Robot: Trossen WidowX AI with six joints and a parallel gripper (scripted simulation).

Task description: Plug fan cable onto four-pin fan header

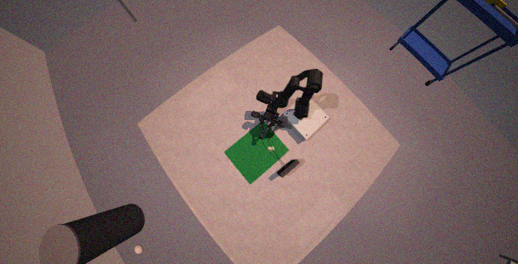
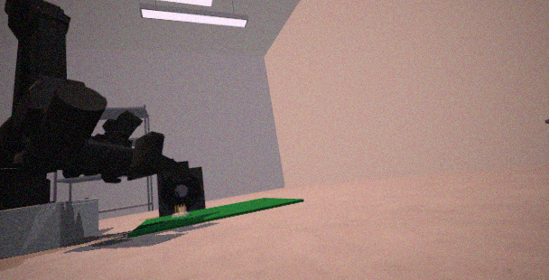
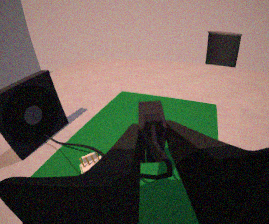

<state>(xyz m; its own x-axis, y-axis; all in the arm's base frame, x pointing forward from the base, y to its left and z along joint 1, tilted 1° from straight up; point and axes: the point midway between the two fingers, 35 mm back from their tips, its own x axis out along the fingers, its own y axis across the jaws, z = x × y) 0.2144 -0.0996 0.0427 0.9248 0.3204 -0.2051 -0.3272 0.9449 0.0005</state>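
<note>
My gripper tip is 8 cm short of the green board, 3 cm to the right of it and 12 cm above it. The rest, counted from my gripper tip: black fan: 5 cm ahead, 22 cm to the left, 5 cm below; then dark plug: 1 cm ahead, 1 cm below.
</note>
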